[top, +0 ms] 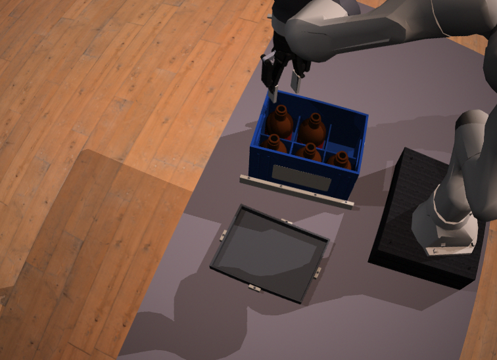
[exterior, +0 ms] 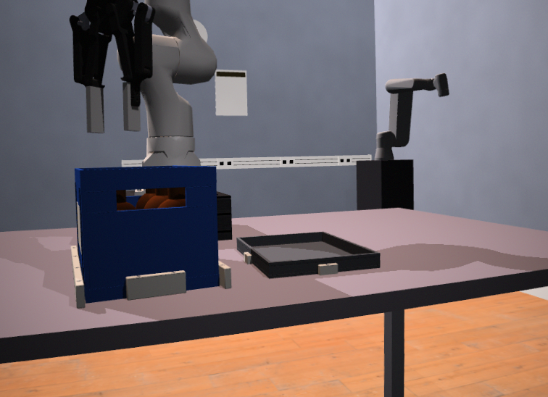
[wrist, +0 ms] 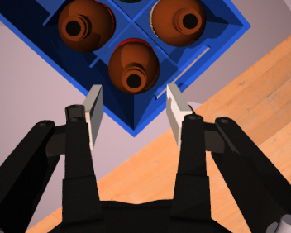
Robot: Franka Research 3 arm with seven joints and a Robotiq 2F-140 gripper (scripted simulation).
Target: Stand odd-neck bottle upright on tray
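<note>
Now: hand 90 mm past the crate, 50 mm to the right of it and 170 mm above it. Round my hand: bottle: 170 mm behind, 90 mm to the left, 170 mm below; then dark tray: 60 mm behind, 330 mm to the left, 250 mm below.
</note>
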